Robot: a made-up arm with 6 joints.
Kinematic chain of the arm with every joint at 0, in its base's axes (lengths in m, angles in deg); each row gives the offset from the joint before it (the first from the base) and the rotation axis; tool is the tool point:
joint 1: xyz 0 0 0.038 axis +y
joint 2: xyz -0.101 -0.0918 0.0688 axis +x
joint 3: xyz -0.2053 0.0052 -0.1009 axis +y
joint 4: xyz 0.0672 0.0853 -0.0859 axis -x
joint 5: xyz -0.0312 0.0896 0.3 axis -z
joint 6: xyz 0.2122 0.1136 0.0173 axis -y
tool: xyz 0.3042 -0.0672 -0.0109
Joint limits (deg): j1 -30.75..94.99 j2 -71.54..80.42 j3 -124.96..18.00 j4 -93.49..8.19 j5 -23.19..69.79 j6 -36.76..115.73
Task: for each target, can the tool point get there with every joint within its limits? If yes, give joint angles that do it. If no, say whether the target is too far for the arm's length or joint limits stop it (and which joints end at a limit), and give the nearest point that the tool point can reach.
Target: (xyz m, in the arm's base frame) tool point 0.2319 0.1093 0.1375
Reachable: yes | joints 40.02 -58.17 -28.57 -44.79 9.24 -16.20
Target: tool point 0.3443 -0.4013 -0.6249
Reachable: no: joint limits stop it (at a limit: joint 1, joint 3, joint 4) | nearest point 0.2033 -0.3346 -0.5045 | short by 0.197 m
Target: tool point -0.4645 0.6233 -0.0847
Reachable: no: joint limits stop it (at a limit: joint 4, joint 5) | nearest point -0.4520 0.5568 -0.0814 | short by 0.068 m
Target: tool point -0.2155 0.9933 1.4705
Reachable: no: too far | nearest point -0.1309 0.3663 0.9080 | short by 0.847 m
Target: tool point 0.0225 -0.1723 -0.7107
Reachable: no: joint limits stop it (at a limit: joint 3, joint 4, joint 5) | nearest point 0.0201 -0.1646 -0.6320 | short by 0.079 m
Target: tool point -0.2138 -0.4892 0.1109
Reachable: yes | joints 57.51 62.11 -57.30 -32.90 54.55 16.20
